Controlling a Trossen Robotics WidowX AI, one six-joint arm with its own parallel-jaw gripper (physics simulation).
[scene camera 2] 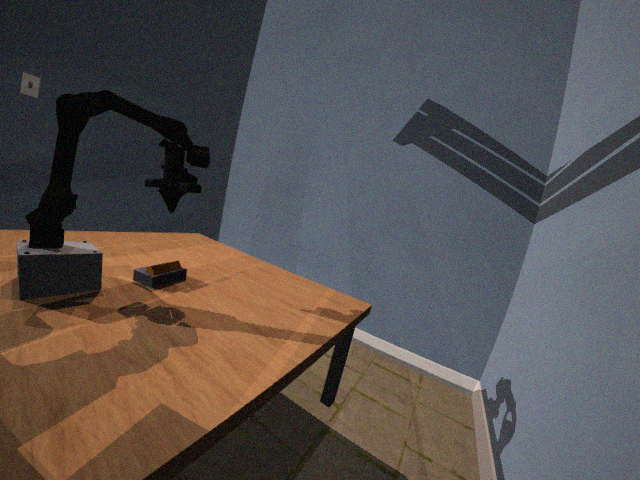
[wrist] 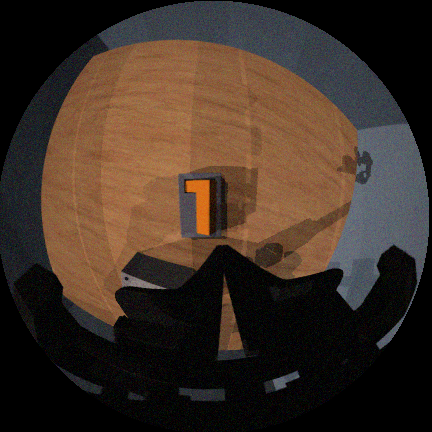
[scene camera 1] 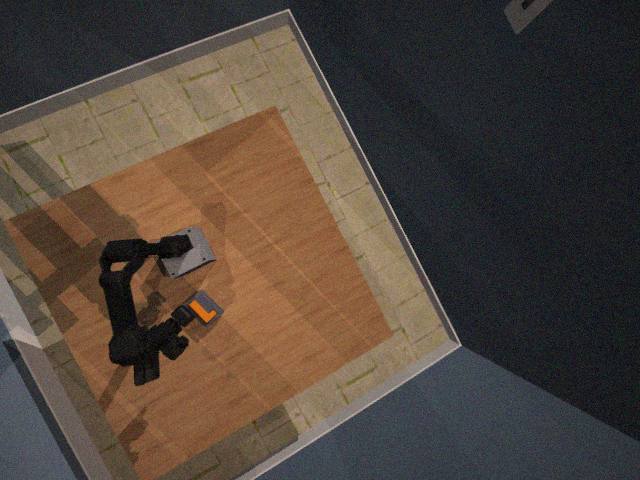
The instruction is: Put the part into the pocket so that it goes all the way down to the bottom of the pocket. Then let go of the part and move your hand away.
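Places are measured from the arm's base along level axes (x left, y back, z up), in millimetres.
Where they show: gripper, between the fingertips: point(scene camera 2: 171, 212) point(wrist: 221, 249) point(scene camera 1: 178, 326); arm's base, origin of its link: point(scene camera 2: 45, 245) point(scene camera 1: 182, 244).
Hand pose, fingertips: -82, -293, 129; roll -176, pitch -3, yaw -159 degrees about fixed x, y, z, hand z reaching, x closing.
Things, the pixels of their top centre, and the offset from my fingertips, as dx, dy, dz. Level surfaces: height alone.
- orange L-shaped part, centre of its top: point(wrist: 199, 208) point(scene camera 2: 162, 261) point(scene camera 1: 200, 311) +17, +5, -171
- grey block, centre of its top: point(wrist: 199, 205) point(scene camera 2: 161, 268) point(scene camera 1: 203, 309) +18, +4, -198
- wooden table, height of its surface: dz -234
The orange L-shaped part point(scene camera 1: 202, 311) point(scene camera 2: 164, 267) point(wrist: 204, 206) sits at the pocket of the grey block point(scene camera 1: 207, 299) point(scene camera 2: 164, 280) point(wrist: 188, 218). A dark gap shows beside its short leg in the wrist view. Its dark long side shows on the right, and in scene camera 2 its top stands above the block's rim. The pocket floor is hidden, so its depth and any slight tilt cannot be told exactly. My gripper point(scene camera 2: 171, 209) point(wrist: 221, 249) is shut and empty, pointing down. It hangs well above the block, apart from the part.
The grey arm base box point(scene camera 1: 202, 251) point(scene camera 2: 59, 273) point(wrist: 159, 270) stands beside the block on the wooden table point(scene camera 1: 289, 248) point(scene camera 2: 248, 289) point(wrist: 145, 100). Blue-grey walls point(scene camera 2: 361, 217) rise beyond the table's edge. Shadows of the arm lie across the table.
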